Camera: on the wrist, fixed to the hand. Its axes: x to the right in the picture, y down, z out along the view.
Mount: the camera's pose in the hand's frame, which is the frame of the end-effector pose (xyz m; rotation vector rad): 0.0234 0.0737 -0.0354 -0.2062 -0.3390 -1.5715
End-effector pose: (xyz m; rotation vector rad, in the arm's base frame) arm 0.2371 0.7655 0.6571 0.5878 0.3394 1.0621
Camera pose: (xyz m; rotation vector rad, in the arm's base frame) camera 0.1763 0.8227 0.6736 0.1598 0.2726 -0.5124
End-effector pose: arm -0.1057 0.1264 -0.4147 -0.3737 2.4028 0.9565
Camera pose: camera -0.1696 0.1527 -0.3652 -1.6314 1.0477 0.3852
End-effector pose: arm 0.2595 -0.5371 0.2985 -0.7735 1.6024 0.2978
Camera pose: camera 0.1855 -0.5109 0.2658 -1.7646 0.3210 -0.5373
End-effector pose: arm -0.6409 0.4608 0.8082 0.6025 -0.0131 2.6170
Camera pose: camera -0.7061 0.4084 0.7926 0.5851 0.0602 0.9756
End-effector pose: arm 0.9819 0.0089 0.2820 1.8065 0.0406 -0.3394
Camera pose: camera 1.0268 0.0196 0.3534 1.1389 1.2269 -1.6371
